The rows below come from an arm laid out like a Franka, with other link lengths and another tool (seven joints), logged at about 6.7 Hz.
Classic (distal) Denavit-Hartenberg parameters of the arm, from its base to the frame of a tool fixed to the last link. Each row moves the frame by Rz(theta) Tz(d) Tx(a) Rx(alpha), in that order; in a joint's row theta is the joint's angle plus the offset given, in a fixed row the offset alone. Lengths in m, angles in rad.
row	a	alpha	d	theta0
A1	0	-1.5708	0.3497	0
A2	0	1.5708	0	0
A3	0.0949	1.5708	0.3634	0
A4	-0.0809	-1.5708	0	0
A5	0	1.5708	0.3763	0
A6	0.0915	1.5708	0	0
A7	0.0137	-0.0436	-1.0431	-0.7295
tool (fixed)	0	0	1.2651	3.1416
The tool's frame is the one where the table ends.
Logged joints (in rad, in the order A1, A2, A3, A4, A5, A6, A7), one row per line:
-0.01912 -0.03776 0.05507 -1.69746 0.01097 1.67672 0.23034
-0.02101 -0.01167 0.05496 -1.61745 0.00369 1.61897 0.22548
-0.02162 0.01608 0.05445 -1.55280 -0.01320 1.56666 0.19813
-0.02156 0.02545 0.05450 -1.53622 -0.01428 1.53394 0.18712
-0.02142 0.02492 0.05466 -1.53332 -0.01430 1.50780 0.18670
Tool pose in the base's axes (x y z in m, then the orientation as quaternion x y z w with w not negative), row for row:
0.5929 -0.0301 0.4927 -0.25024 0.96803 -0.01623 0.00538
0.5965 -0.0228 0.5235 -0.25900 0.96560 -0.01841 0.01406
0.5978 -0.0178 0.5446 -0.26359 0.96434 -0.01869 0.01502
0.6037 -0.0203 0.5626 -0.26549 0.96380 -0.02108 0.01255
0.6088 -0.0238 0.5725 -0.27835 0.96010 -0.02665 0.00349
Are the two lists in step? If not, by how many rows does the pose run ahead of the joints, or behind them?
The pose runs 2 rows behind the joints: the pose in row i belongs to the joints in row i - 2.
